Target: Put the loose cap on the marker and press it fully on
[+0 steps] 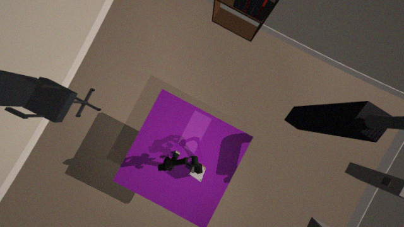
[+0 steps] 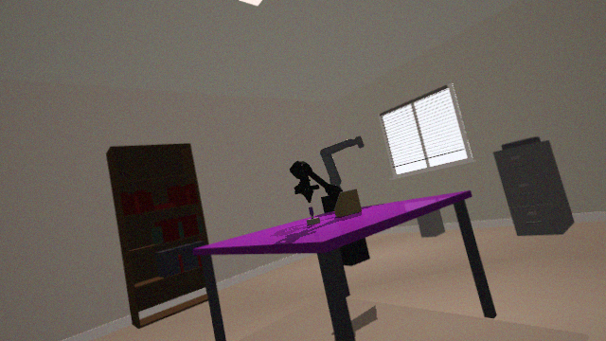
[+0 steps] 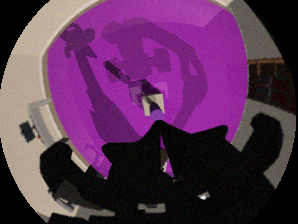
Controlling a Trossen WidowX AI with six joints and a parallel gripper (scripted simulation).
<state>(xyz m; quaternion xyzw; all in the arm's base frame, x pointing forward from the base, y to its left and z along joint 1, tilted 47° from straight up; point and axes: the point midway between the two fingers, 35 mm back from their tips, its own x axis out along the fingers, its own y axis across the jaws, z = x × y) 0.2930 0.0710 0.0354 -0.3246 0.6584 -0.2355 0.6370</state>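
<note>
The purple cap is 50 mm below my gripper tip. From my gripper tip the other things lie so: holder block 120 mm below.
</note>
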